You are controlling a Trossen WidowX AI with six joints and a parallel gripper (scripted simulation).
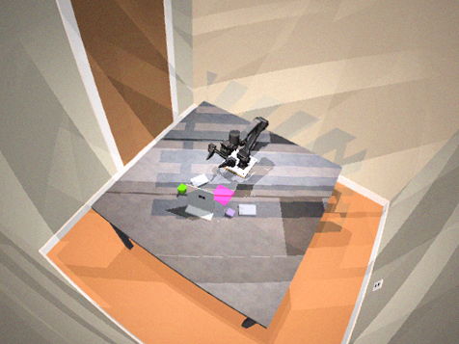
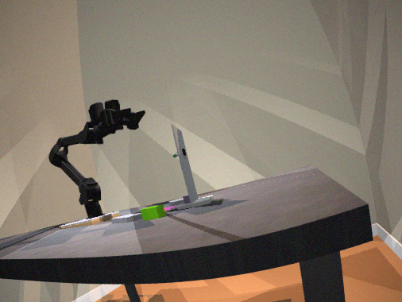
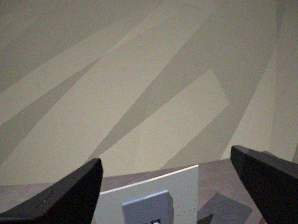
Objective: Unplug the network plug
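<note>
Right now the upright grey panel is 230 mm below my gripper tip, 120 mm ahead of it and 20 mm to the left of it.
</note>
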